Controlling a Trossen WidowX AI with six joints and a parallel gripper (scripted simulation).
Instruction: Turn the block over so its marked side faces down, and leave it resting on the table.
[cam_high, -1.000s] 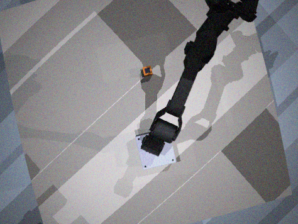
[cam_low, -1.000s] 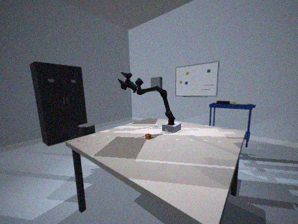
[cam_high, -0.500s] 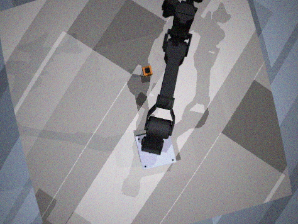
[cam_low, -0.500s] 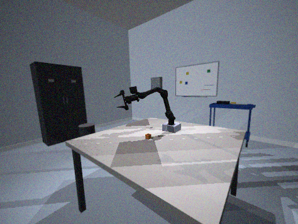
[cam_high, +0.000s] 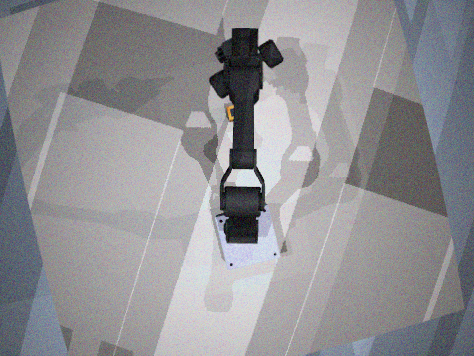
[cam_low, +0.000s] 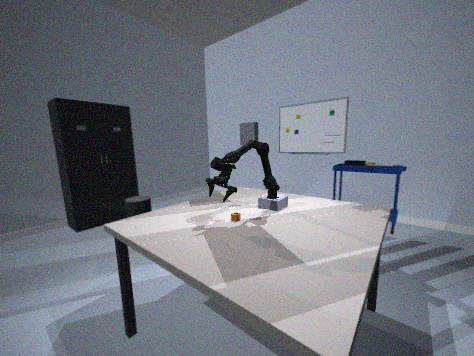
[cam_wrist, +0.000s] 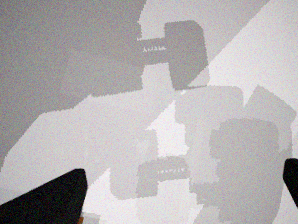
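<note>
The orange block lies 11 cm below my gripper tip, 11 cm behind it and 4 cm to the left of it.
</note>
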